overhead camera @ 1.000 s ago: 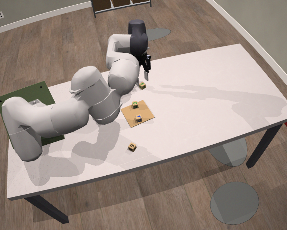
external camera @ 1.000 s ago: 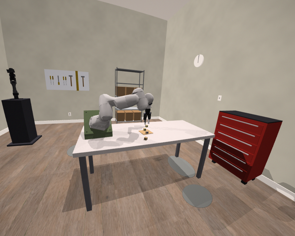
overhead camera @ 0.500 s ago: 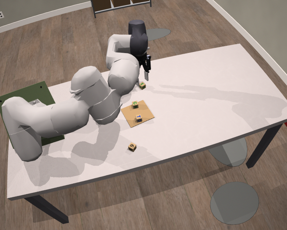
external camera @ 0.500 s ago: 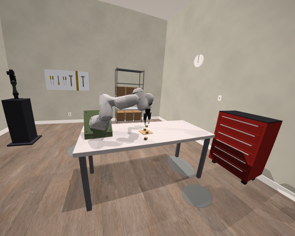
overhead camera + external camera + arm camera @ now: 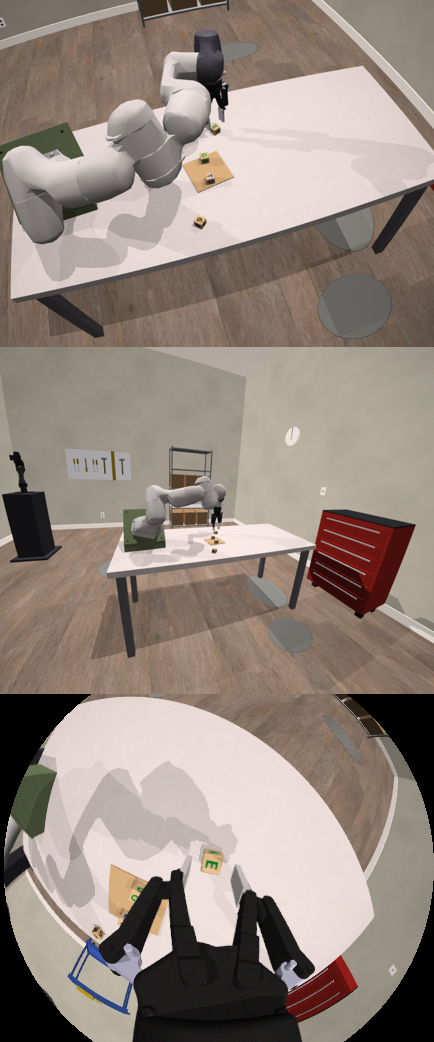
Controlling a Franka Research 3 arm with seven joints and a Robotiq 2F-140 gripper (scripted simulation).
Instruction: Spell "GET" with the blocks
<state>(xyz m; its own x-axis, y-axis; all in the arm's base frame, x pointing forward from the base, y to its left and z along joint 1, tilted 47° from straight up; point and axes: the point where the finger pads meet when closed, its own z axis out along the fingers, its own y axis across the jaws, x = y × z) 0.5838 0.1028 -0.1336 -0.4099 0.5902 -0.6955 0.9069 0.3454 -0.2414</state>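
Now: hand 60 mm above the E block. The rest, counted from my hand: tan mat 180 mm to the right, 80 mm behind, 70 mm below; then T block 230 mm to the right, 80 mm behind, 50 mm below; then G block 130 mm to the right, 70 mm behind, 50 mm below.
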